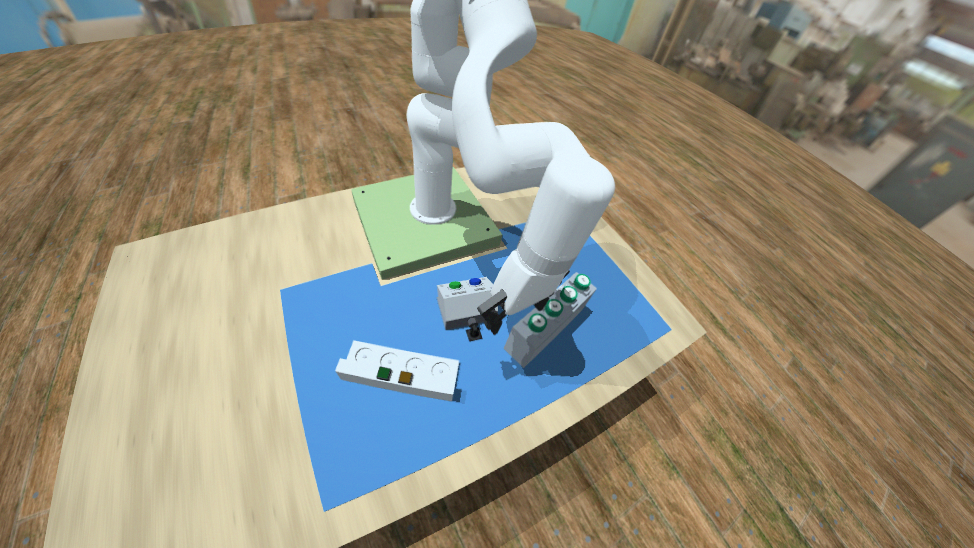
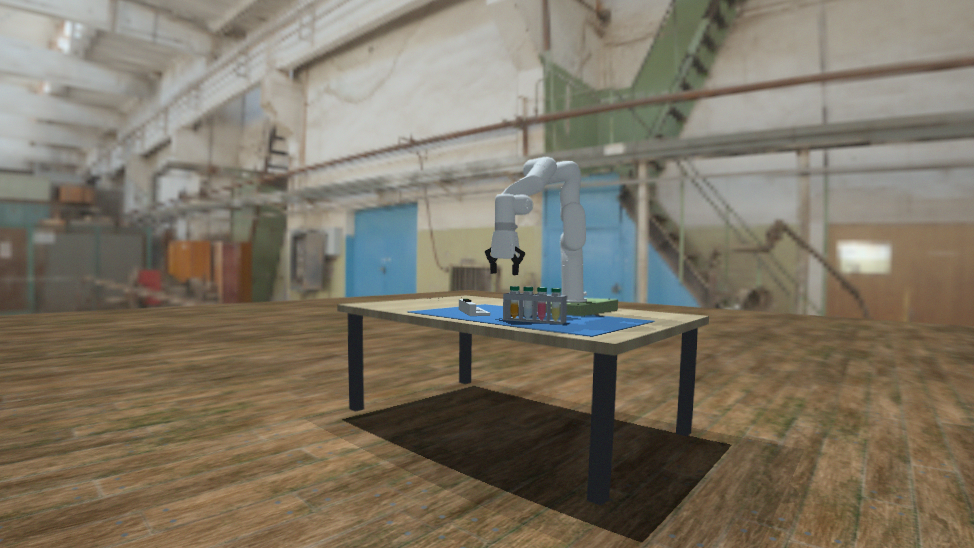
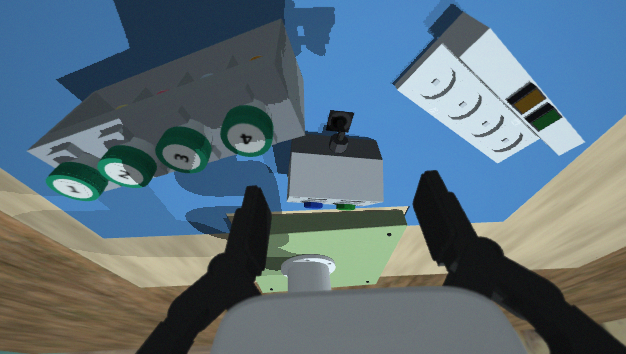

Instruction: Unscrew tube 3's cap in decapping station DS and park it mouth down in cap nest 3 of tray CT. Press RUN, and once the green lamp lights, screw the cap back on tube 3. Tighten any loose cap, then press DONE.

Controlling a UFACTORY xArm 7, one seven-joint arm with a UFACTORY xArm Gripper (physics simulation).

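Where they show: gripper, fingertip midpoint: (image 1: 513,315) (image 2: 504,274) (image 3: 339,193); arm's base at its link origin: (image 1: 433,208) (image 2: 572,301) (image 3: 308,265).
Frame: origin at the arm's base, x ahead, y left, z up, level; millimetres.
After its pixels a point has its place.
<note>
My gripper (image 1: 517,320) {y -32, x 437, z 124 mm} (image 2: 504,272) {y -32, x 437, z 124 mm} (image 3: 339,193) {y -32, x 437, z 124 mm} is open and empty, well above the mat and beside the tube rack. The grey tube rack (image 1: 519,344) {y -4, x 455, z 24 mm} (image 2: 506,308) {y 6, x 467, z 2 mm} (image 3: 295,75) {y -5, x 451, z -1 mm} holds tubes with green caps numbered 1 to 4. Tube 3's cap (image 1: 553,306) {y 73, x 433, z 83 mm} (image 2: 527,289) {y 85, x 449, z 75 mm} (image 3: 183,150) {y 73, x 440, z 83 mm} sits on its tube, between caps 2 and 4. The white tray (image 1: 435,385) {y -182, x 457, z 6 mm} (image 2: 469,308) {y -162, x 484, z -10 mm} (image 3: 492,55) {y -173, x 465, z 7 mm} shows empty round nests. A dark green square (image 1: 383,373) {y -260, x 402, z 15 mm} (image 3: 545,120) {y -258, x 401, z 15 mm} and an amber square (image 1: 405,377) {y -226, x 425, z 15 mm} (image 3: 530,101) {y -227, x 424, z 15 mm} on it look unlit. The button box (image 1: 465,306) {y -62, x 333, z 22 mm} (image 3: 335,175) {y -45, x 337, z 21 mm} has green and blue buttons; their labels are unreadable.
A black knob-like part (image 1: 474,330) {y -58, x 375, z -14 mm} (image 3: 340,121) {y -55, x 376, z -34 mm} sticks out from the box's front. The box stands between the rack and the tray, on the blue mat (image 1: 354,436) {y -347, x 474, z -39 mm}. The arm's green base plate (image 1: 422,248) {y -78, x 126, z -4 mm} (image 3: 350,245) {y -91, x 89, z -4 mm} lies behind the box.
</note>
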